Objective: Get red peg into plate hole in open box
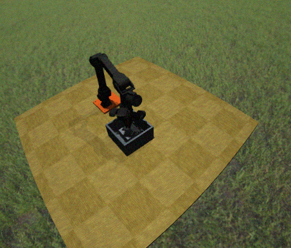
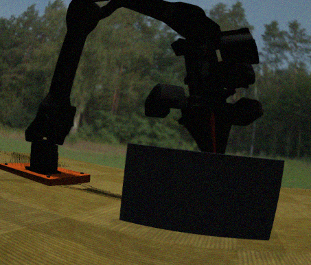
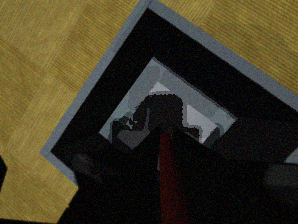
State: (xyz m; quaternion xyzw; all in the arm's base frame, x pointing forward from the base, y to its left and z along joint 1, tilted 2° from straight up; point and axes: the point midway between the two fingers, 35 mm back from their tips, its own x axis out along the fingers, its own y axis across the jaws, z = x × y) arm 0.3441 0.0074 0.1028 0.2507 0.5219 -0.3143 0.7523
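Now: gripper tip 40 mm above the grey plate and 10 mm to the right of it. From my gripper tip the other things lie so: red peg (30 mm above, 10 mm to the left, 10 mm behind); dark grey box (60 mm below, 10 mm to the left).
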